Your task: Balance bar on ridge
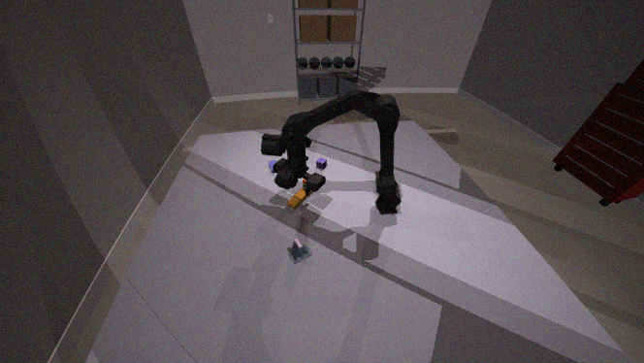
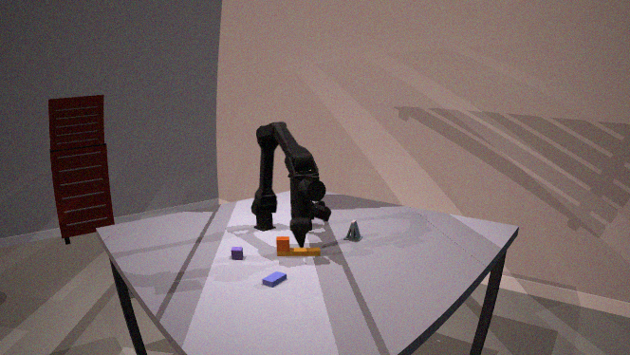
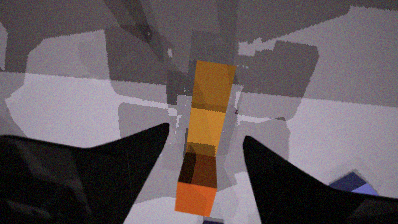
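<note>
The yellow-orange bar is 20 mm behind my gripper tip, 20 mm to the right of it and 10 mm below it. The rest, counted from my gripper tip: purple cube: 100 mm behind, 180 mm to the right, 20 mm below; flat blue block: 100 mm ahead, 200 mm to the right, 30 mm below.
</note>
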